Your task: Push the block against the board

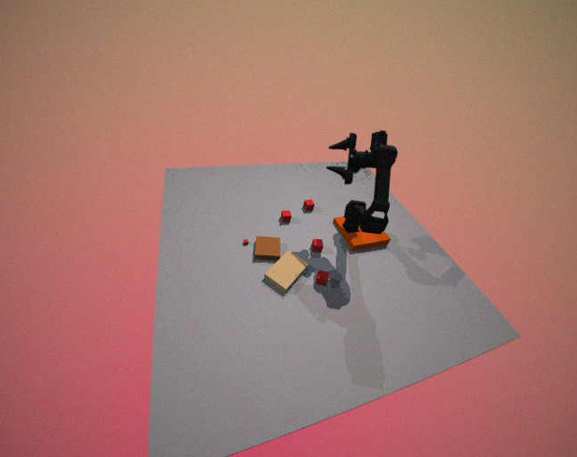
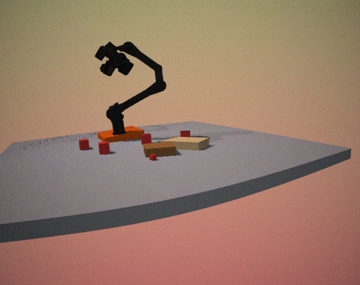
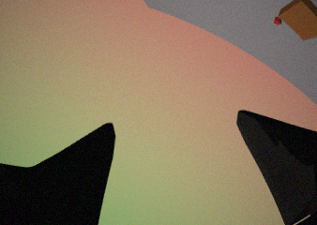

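The square block lies 230 mm ahead of my gripper tip, 140 mm to the left of it and 350 mm below it. From my gripper tip the other things lie so: board (170 mm ahead, 260 mm to the left, 350 mm below); tiny red cube (310 mm ahead, 90 mm to the left, 360 mm below).
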